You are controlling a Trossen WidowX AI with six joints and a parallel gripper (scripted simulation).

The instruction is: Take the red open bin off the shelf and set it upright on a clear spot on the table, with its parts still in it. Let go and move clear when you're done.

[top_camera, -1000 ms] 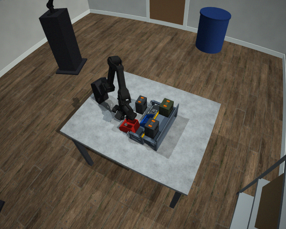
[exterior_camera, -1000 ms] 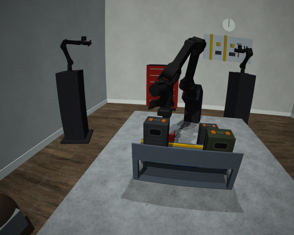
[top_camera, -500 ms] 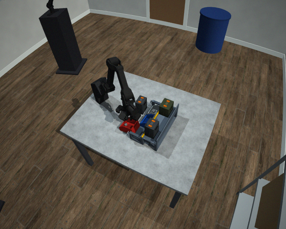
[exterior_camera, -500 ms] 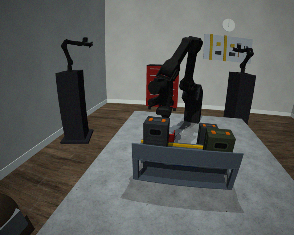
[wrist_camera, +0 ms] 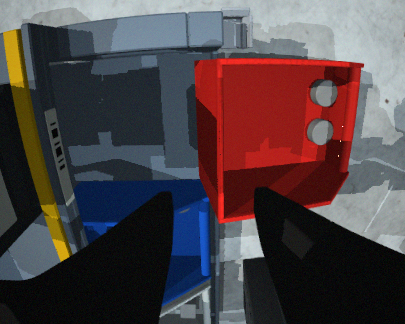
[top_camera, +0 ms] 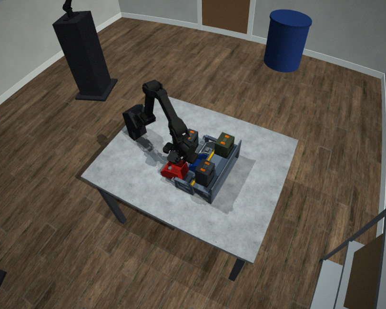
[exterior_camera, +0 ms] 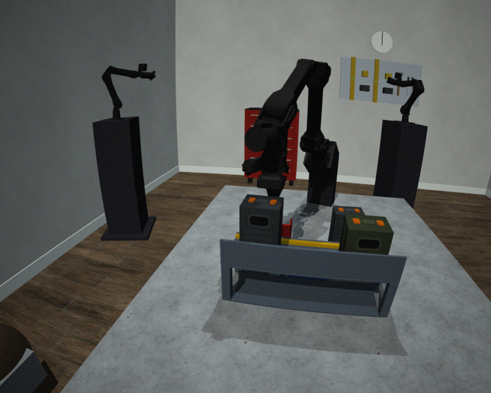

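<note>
Right now my hand is 140 mm above the red open bin, 60 mm past it and 20 mm to the right of it. Also, from my hand: yellow rail 140 mm ahead, 80 mm below, 70 mm to the left; grey bin 190 mm to the left, 150 mm below, 140 mm ahead; blue bin 150 mm below, 100 mm ahead, 80 mm to the left.
</note>
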